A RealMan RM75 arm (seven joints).
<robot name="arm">
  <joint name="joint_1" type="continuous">
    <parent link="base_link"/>
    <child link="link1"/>
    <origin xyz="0 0 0.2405"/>
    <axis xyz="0 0 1"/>
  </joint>
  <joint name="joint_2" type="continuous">
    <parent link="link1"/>
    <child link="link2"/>
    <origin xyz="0 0 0"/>
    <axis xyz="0 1 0"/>
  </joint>
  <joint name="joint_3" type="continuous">
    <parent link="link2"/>
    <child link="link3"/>
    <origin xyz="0 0 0.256"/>
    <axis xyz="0 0 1"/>
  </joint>
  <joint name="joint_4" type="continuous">
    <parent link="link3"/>
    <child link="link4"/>
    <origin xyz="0 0 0"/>
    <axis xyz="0 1 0"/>
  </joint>
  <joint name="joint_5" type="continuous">
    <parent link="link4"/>
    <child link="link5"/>
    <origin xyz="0 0 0.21"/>
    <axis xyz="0 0 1"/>
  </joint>
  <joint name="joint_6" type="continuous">
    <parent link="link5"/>
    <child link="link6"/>
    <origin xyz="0 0 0"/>
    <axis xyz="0 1 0"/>
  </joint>
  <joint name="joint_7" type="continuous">
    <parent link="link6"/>
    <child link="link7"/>
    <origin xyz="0 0 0.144"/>
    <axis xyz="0 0 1"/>
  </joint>
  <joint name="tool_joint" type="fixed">
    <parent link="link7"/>
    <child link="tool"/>
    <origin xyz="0 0 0"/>
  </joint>
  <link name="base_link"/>
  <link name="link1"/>
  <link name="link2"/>
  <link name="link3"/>
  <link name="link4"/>
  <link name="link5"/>
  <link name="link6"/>
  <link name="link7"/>
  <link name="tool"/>
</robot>
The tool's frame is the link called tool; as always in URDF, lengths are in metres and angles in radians. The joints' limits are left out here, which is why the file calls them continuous.
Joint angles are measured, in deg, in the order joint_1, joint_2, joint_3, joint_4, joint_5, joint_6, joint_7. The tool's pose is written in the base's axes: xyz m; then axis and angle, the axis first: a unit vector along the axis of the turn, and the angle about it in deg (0 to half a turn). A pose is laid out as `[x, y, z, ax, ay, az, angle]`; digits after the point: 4 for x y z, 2 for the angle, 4 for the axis.
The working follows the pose.
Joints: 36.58, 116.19, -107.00, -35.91, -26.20, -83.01, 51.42
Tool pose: [0.0928, 0.3285, -0.0370, -0.8378, -0.0093, 0.5459, 171.89]
Where each joint sits with the arm in this pose, in the base's axes (m; each line is computed from the numbers above, not from the rounded line before):
joint_1: 0.0000 0.0000 0.2405
joint_2: 0.0000 0.0000 0.2405
joint_3: 0.1845 0.1369 0.1275
joint_4: 0.1845 0.1369 0.1275
joint_5: 0.2241 0.3130 0.0201
joint_6: 0.2241 0.3130 0.0201
joint_7: 0.0928 0.3285 -0.0370
the tool: 0.0928 0.3285 -0.0370

